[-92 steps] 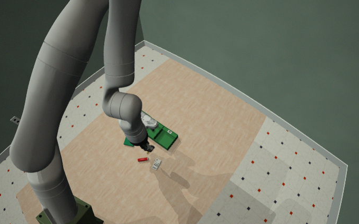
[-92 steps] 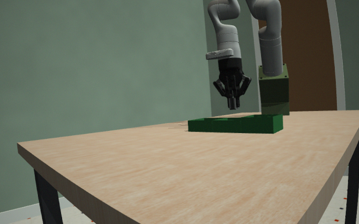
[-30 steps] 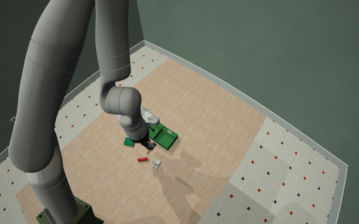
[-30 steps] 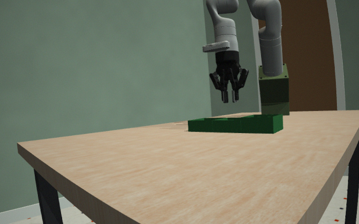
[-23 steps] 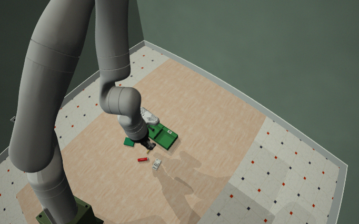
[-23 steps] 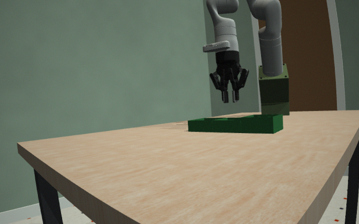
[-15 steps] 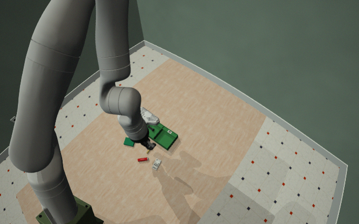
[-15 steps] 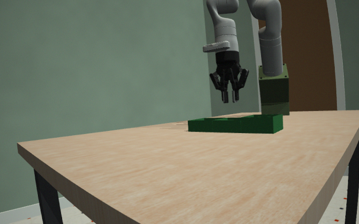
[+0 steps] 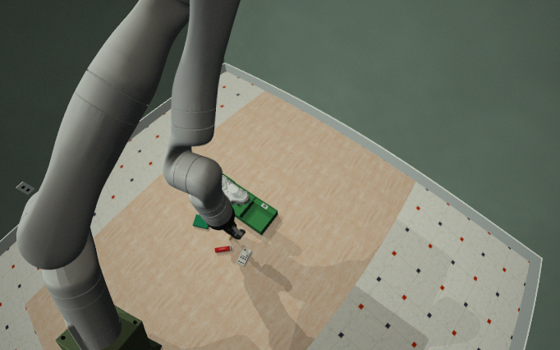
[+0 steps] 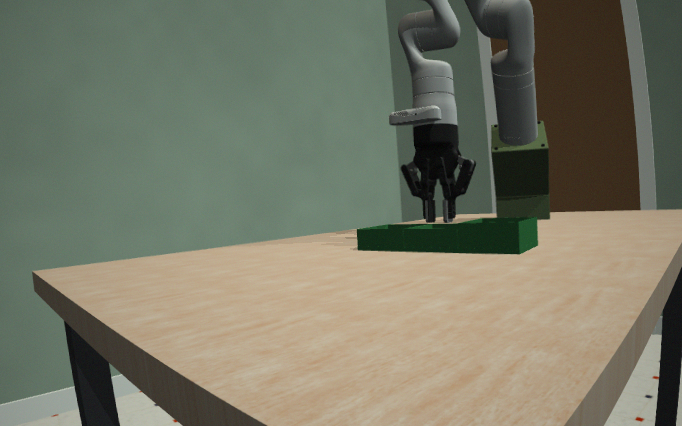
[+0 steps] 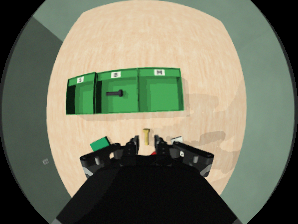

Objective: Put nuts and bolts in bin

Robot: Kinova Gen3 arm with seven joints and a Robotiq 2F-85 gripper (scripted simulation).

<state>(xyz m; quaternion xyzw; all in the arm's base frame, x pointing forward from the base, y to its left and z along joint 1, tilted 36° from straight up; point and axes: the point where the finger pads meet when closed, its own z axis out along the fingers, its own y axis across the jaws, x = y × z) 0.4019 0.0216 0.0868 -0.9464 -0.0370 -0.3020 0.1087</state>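
Now: the brass bolt 40 mm below my hand. From my hand the other things lie so: green bin (80 mm ahead, 70 mm to the left, 30 mm below); white domino (20 mm behind, 70 mm to the right, 40 mm below); red cylinder (50 mm behind, 20 mm to the right, 40 mm below).
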